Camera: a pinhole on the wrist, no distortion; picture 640 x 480 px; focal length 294.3 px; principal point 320.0 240.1 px. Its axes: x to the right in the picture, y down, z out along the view. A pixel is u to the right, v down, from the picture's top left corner.
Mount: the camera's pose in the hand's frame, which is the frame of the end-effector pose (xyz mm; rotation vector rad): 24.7 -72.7 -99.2 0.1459 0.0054 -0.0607
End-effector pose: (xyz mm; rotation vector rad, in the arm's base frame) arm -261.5 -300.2 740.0 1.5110 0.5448 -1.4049
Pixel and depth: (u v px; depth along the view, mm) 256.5 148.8 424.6
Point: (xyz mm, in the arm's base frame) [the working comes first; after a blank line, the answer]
In the camera's frame: -91.6 -131.7 424.6

-646.1 -426.3 760.5
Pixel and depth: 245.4 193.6 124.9
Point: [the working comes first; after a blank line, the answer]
In the camera's frame: -31.7 -19.7 124.9

-364.7 -269.6 713.3
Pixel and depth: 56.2 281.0 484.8
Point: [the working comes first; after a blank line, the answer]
In the camera's frame: -434.6 67.4 484.8

-595.7 -503.1 1151.0
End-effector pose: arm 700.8 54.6 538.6 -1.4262 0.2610 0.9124
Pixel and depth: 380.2 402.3 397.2
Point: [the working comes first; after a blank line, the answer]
In the camera's frame: 81.2 218.9 397.2

608.7 388.7 460.1
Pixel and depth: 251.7 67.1 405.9
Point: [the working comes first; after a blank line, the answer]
In the camera's frame: -94.2 -238.6 405.9

794.2 310.7 906.9
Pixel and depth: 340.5 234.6 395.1
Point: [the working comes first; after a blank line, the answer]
In the camera's frame: 27.5 -7.4 395.1

724.9 356.8 659.0
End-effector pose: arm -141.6 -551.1 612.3 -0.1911 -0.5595 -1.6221
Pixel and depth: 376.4 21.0 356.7
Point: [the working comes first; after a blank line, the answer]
In the camera's frame: 68.4 -265.6 356.7

-574.4 -507.4 737.0
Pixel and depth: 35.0 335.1 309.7
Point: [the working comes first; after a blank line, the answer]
In the camera's frame: -299.9 100.0 309.7

-149.7 -209.6 688.2
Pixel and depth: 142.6 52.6 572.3
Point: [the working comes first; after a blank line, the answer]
In the camera's frame: -345.0 -364.6 572.3

-657.3 -39.3 702.9
